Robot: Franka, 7 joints.
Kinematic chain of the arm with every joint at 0, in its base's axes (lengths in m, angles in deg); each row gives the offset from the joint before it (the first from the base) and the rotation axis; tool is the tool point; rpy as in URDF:
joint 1: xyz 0 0 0.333 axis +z
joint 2: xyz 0 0 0 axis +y
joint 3: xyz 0 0 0.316 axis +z
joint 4: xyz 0.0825 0 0 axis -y
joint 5: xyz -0.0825 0 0.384 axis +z
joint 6: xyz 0 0 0 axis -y
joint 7: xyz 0.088 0 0 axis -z
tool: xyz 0 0 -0.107 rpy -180 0 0
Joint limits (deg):
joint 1: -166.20..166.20
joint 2: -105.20..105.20
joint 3: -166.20..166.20
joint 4: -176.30..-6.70
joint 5: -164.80..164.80
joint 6: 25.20..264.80
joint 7: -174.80..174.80
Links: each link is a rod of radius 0.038 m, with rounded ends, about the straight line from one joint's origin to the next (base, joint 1, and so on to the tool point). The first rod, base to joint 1, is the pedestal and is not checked.
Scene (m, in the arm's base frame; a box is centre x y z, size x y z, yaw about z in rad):
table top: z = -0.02
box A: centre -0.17 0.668 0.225 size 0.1 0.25 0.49 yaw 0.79
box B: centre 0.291 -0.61 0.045 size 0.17 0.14 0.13 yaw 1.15
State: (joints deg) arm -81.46 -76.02 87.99 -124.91 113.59 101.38 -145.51
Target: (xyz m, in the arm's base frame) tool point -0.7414 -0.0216 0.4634
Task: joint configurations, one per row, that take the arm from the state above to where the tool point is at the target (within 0.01 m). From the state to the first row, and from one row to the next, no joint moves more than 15 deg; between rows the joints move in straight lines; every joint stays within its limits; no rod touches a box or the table.
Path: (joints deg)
1: -67.83 -61.62 96.50 -110.24 113.68 95.55 -150.68
2: -54.21 -47.22 105.02 -95.57 113.77 89.72 -155.84
3: -40.58 -32.81 113.53 -80.90 113.86 83.88 -161.01
4: -26.32 -34.32 121.88 -79.92 114.70 84.18 -157.14
5: -12.06 -35.83 130.22 -78.94 115.53 84.48 -153.26
6: 2.20 -37.34 138.57 -77.96 116.37 84.78 -149.39
7: 16.46 -38.85 146.92 -76.98 117.20 85.07 -145.51

